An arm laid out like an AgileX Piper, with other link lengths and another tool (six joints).
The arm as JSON. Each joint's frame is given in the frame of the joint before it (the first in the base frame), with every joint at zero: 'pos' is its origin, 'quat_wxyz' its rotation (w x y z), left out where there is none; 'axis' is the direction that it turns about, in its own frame. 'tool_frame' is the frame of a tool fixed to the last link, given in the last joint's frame.
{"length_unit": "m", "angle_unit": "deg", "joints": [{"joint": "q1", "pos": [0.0, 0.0, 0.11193], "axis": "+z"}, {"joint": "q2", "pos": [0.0, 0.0, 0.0], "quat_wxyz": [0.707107, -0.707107, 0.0, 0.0], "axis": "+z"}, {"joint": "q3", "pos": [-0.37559, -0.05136, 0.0], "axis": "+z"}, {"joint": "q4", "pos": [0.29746, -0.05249, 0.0], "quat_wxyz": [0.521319, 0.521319, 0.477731, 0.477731], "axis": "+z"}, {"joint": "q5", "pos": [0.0, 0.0, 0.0], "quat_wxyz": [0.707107, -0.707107, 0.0, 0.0], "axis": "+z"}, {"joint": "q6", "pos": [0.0, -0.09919, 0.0], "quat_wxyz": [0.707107, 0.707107, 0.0, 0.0], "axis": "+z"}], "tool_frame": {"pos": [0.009, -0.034, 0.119], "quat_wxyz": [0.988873, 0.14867, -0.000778, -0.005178]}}
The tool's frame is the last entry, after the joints.
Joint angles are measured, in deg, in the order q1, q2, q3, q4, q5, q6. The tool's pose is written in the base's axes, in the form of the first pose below.
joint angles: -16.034, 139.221, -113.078, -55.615, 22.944, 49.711
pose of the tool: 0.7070 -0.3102 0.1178; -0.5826 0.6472 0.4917; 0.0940 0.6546 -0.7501; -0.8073 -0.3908 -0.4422
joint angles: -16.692, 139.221, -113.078, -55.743, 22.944, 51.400
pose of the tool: 0.7030 -0.3181 0.1172; -0.5675 0.6701 0.4784; 0.1234 0.6437 -0.7552; -0.8141 -0.3696 -0.4480
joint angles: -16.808, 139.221, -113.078, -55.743, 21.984, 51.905
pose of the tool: 0.7053 -0.3176 0.1179; -0.5559 0.6716 0.4898; 0.1263 0.6507 -0.7487; -0.8216 -0.3544 -0.4466
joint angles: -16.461, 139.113, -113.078, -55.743, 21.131, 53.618
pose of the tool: 0.7095 -0.3113 0.1193; -0.5342 0.6794 0.5031; 0.1431 0.6592 -0.7383; -0.8332 -0.3224 -0.4493
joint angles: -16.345, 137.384, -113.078, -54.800, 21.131, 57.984
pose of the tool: 0.7084 -0.3077 0.1387; -0.4653 0.7275 0.5043; 0.2143 0.6453 -0.7332; -0.8588 -0.2331 -0.4562
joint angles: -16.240, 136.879, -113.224, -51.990, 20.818, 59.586
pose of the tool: 0.7092 -0.3023 0.1418; -0.4236 0.7512 0.5062; 0.2779 0.6396 -0.7167; -0.8622 -0.1629 -0.4797
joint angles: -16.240, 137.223, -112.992, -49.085, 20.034, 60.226
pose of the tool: 0.7104 -0.2971 0.1319; -0.4040 0.7616 0.5068; 0.3323 0.6383 -0.6943; -0.8523 -0.1121 -0.5110
